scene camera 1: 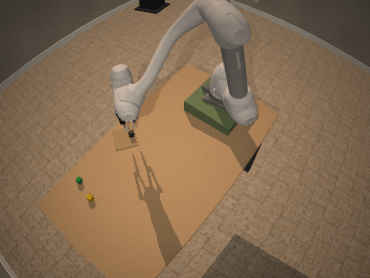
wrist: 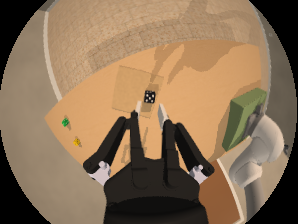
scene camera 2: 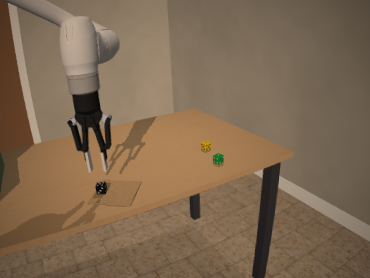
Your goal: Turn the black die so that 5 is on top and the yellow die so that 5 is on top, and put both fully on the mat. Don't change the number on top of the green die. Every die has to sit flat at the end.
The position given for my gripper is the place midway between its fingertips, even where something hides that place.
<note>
In view: my gripper (scene camera 2: 98, 169).
My gripper is seen too in the wrist view (wrist: 149, 107).
</note>
